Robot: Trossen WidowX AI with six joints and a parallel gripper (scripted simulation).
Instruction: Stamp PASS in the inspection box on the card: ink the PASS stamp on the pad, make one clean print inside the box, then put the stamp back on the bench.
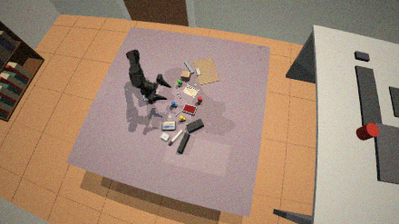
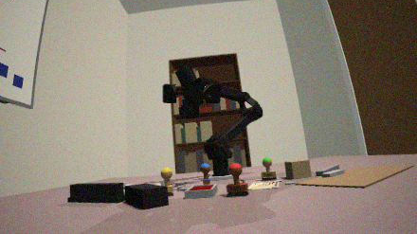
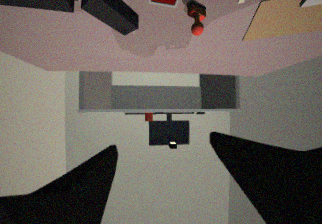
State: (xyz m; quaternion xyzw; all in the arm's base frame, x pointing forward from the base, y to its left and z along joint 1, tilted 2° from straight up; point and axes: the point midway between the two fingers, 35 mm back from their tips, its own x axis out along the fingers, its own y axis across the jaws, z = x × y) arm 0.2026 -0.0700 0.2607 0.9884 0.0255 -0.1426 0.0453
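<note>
My gripper tip is 40 mm past the green-knobbed stamp, 200 mm to the right of it and 250 mm above it. Also, from my gripper tip: red ink pad (100 mm ahead, 20 mm to the left, 260 mm below); then yellow-knobbed stamp (70 mm ahead, 60 mm to the right, 250 mm below); then blue-knobbed stamp (20 mm behind, 30 mm to the left, 250 mm below).
</note>
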